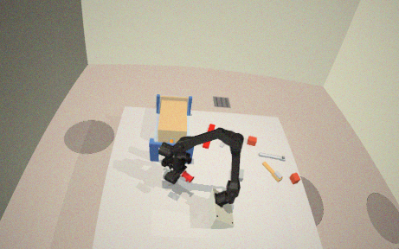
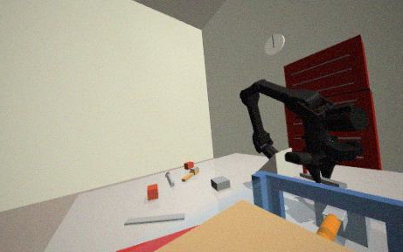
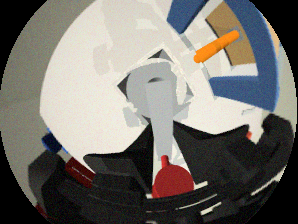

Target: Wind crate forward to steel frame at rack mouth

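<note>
Right now the winch handle is 20 mm to the right of my gripper tip, 20 mm above it and 10 mm behind it. The rest, counted from my gripper tip: red knob: 50 mm to the right, 40 mm above, 30 mm behind; then blue frame: 180 mm ahead, 50 mm to the left, 10 mm above; then grey winch: 70 mm below, 30 mm to the left, 10 mm ahead.
</note>
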